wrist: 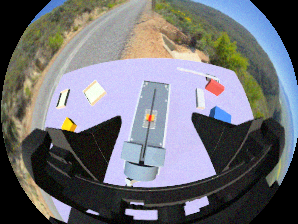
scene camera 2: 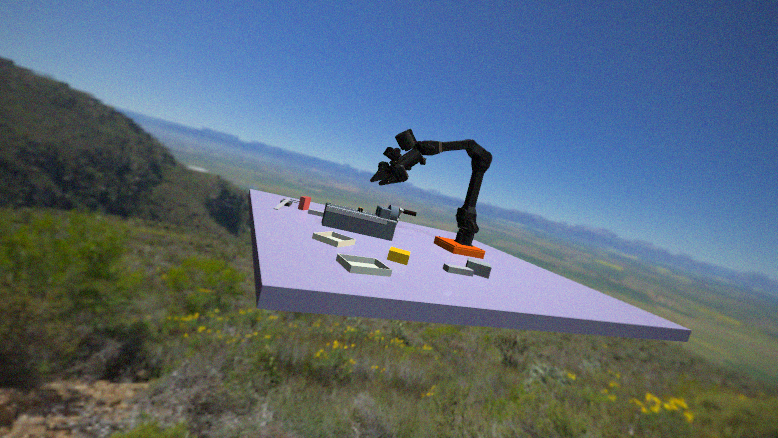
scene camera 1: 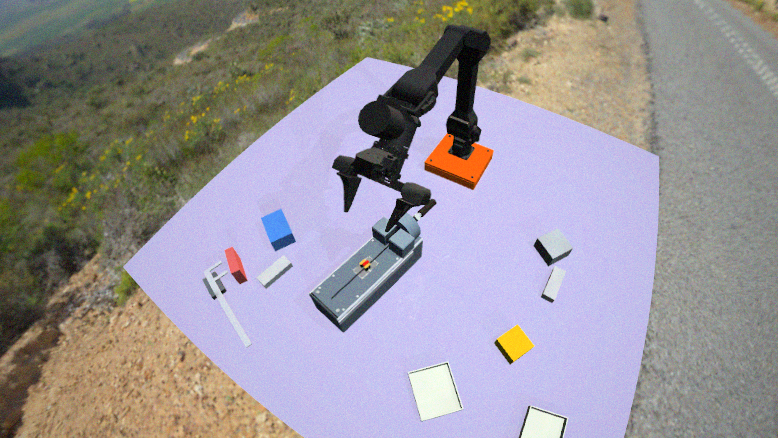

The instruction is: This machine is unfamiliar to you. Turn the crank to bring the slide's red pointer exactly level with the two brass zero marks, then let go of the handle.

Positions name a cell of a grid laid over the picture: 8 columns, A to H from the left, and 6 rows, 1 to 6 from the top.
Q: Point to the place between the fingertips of my gripper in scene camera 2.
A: At D3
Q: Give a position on a grey machine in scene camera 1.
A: D5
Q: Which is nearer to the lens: the grey bar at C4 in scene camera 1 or the yellow block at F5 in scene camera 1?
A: The yellow block.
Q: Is my gripper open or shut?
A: Open.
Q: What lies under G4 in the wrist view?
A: My gripper.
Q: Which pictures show my gripper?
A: The wrist view, scene camera 2 and scene camera 1: all of them.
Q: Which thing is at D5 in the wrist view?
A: A grey machine.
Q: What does my gripper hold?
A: Nothing.
